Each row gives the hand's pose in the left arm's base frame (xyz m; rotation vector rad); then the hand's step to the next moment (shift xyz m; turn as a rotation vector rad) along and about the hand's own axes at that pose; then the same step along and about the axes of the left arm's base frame.
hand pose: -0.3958 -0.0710 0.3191 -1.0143 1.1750 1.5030
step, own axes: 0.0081 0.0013 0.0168 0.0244 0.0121 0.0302
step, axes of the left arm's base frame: -0.0039 0.0178 -0.0042 -0.0187 0.0328 -0.0151
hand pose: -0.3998 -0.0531 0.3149 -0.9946 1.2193 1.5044
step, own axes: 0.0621 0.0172 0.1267 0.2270 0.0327 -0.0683
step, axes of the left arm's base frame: -0.0362 0.1335 -0.0326 -0.0842 -0.0319 -0.2217
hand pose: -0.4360 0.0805 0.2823 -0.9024 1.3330 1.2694
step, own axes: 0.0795 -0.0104 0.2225 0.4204 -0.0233 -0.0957
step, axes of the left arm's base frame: 0.0357 0.2266 -0.0575 -0.0694 -0.0422 -0.4241
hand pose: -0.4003 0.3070 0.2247 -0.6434 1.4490 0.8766
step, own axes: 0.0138 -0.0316 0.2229 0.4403 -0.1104 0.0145
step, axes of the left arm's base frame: 0.1505 0.1678 -0.0064 0.0627 0.0028 -0.4498
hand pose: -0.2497 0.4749 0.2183 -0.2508 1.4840 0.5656
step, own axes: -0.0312 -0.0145 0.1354 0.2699 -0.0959 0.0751
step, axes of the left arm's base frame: 0.1248 0.0481 0.0403 0.1098 0.0104 -0.2748
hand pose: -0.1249 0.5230 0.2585 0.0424 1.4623 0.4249
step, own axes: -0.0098 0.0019 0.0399 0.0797 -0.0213 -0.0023
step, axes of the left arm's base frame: 0.0376 0.0078 0.0147 0.0070 0.0040 -0.0821
